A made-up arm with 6 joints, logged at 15 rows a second.
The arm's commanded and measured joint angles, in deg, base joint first. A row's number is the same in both.
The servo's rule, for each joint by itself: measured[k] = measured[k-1] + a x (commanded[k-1-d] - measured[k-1]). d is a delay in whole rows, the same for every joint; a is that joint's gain. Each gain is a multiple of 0.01, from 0.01 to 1. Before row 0 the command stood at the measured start. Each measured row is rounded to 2 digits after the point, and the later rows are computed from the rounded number. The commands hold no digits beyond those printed.
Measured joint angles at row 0: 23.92 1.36 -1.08 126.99 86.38 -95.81
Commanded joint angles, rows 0 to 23: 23.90 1.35 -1.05 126.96 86.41 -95.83; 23.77 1.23 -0.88 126.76 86.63 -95.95; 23.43 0.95 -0.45 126.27 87.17 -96.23; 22.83 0.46 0.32 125.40 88.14 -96.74; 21.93 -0.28 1.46 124.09 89.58 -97.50; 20.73 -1.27 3.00 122.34 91.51 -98.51; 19.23 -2.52 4.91 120.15 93.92 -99.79; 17.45 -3.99 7.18 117.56 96.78 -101.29; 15.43 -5.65 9.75 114.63 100.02 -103.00; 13.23 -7.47 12.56 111.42 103.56 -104.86; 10.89 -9.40 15.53 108.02 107.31 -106.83; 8.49 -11.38 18.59 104.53 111.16 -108.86; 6.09 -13.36 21.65 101.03 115.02 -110.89; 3.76 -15.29 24.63 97.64 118.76 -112.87; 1.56 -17.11 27.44 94.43 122.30 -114.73; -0.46 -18.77 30.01 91.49 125.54 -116.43; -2.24 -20.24 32.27 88.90 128.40 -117.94; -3.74 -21.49 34.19 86.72 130.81 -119.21; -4.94 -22.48 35.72 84.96 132.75 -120.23; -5.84 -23.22 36.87 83.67 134.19 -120.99; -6.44 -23.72 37.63 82.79 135.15 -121.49; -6.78 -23.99 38.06 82.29 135.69 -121.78; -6.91 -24.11 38.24 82.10 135.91 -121.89; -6.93 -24.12 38.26 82.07 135.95 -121.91
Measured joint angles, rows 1 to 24: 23.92 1.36 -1.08 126.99 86.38 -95.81; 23.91 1.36 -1.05 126.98 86.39 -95.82; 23.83 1.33 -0.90 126.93 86.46 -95.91; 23.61 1.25 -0.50 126.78 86.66 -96.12; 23.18 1.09 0.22 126.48 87.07 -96.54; 22.49 0.82 1.31 125.95 87.77 -97.18; 21.52 0.40 2.80 125.16 88.82 -98.07; 20.26 -0.18 4.66 124.06 90.25 -99.22; 18.71 -0.94 6.88 122.63 92.08 -100.61; 16.91 -1.88 9.41 120.87 94.30 -102.21; 14.89 -3.00 12.18 118.79 96.89 -103.99; 12.69 -4.28 15.13 116.42 99.81 -105.89; 10.38 -5.70 18.17 113.80 102.99 -107.88; 8.02 -7.23 21.23 110.99 106.36 -109.90; 5.68 -8.84 24.22 108.05 109.83 -111.89; 3.41 -10.49 27.05 105.05 113.32 -113.79; 1.28 -12.15 29.65 102.07 116.74 -115.56; -0.66 -13.77 31.96 99.17 120.00 -117.15; -2.35 -15.31 33.92 96.43 123.03 -118.53; -3.77 -16.74 35.50 93.91 125.75 -119.67; -4.91 -18.04 36.71 91.66 128.11 -120.55; -5.75 -19.18 37.52 89.71 130.08 -121.18; -6.32 -20.14 38.00 88.08 131.65 -121.58; -6.64 -20.93 38.21 86.76 132.84 -121.79
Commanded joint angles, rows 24 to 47: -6.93 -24.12 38.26 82.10 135.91 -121.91; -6.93 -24.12 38.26 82.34 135.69 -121.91; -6.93 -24.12 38.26 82.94 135.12 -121.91; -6.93 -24.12 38.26 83.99 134.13 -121.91; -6.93 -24.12 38.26 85.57 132.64 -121.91; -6.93 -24.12 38.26 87.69 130.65 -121.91; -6.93 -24.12 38.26 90.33 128.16 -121.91; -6.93 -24.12 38.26 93.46 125.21 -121.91; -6.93 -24.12 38.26 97.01 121.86 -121.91; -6.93 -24.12 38.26 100.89 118.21 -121.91; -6.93 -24.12 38.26 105.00 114.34 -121.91; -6.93 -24.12 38.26 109.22 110.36 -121.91; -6.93 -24.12 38.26 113.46 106.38 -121.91; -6.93 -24.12 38.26 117.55 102.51 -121.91; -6.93 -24.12 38.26 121.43 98.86 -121.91; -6.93 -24.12 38.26 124.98 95.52 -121.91; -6.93 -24.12 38.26 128.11 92.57 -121.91; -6.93 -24.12 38.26 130.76 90.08 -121.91; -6.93 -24.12 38.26 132.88 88.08 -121.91; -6.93 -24.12 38.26 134.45 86.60 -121.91; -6.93 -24.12 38.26 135.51 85.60 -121.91; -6.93 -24.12 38.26 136.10 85.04 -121.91; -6.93 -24.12 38.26 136.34 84.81 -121.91; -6.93 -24.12 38.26 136.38 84.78 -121.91
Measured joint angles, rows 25 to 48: -6.80 -21.57 38.25 85.73 133.71 -121.87; -6.87 -22.08 38.26 84.93 134.33 -121.90; -6.90 -22.49 38.26 84.36 134.71 -121.91; -6.92 -22.82 38.26 84.05 134.82 -121.91; -6.93 -23.08 38.26 84.04 134.63 -121.91; -6.93 -23.29 38.26 84.38 134.07 -121.91; -6.93 -23.46 38.26 85.11 133.11 -121.91; -6.93 -23.59 38.26 86.26 131.72 -121.91; -6.93 -23.70 38.26 87.84 129.90 -121.91; -6.93 -23.78 38.26 89.86 127.65 -121.91; -6.93 -23.85 38.26 92.29 125.01 -121.91; -6.93 -23.90 38.26 95.09 122.02 -121.91; -6.93 -23.94 38.26 98.20 118.76 -121.91; -6.93 -23.98 38.26 101.56 115.29 -121.91; -6.93 -24.01 38.26 105.08 111.71 -121.91; -6.93 -24.03 38.26 108.68 108.11 -121.91; -6.93 -24.05 38.26 112.27 104.58 -121.91; -6.93 -24.06 38.26 115.75 101.22 -121.91; -6.93 -24.07 38.26 119.05 98.10 -121.91; -6.93 -24.08 38.26 122.09 95.29 -121.91; -6.93 -24.09 38.26 124.81 92.86 -121.91; -6.93 -24.10 38.26 127.16 90.83 -121.91; -6.93 -24.10 38.26 129.13 89.21 -121.91; -6.93 -24.10 38.26 130.72 87.98 -121.91
